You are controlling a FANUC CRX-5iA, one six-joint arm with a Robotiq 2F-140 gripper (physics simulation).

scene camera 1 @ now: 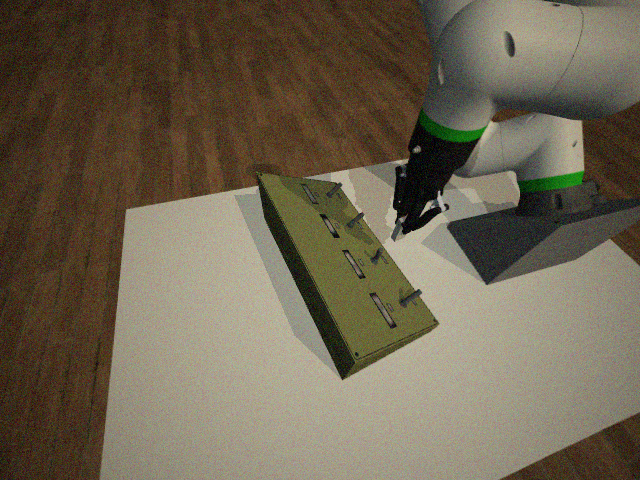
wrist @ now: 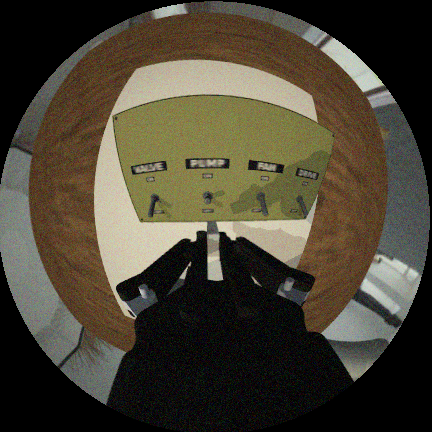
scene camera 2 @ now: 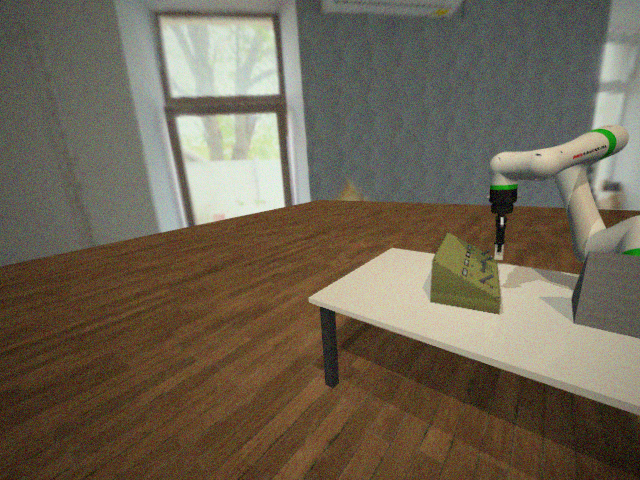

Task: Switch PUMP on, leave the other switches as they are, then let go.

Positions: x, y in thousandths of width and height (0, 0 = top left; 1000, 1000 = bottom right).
Labels:
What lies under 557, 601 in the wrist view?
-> My gripper.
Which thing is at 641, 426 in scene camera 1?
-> My gripper.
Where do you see an olive switch panel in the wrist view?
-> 545, 346

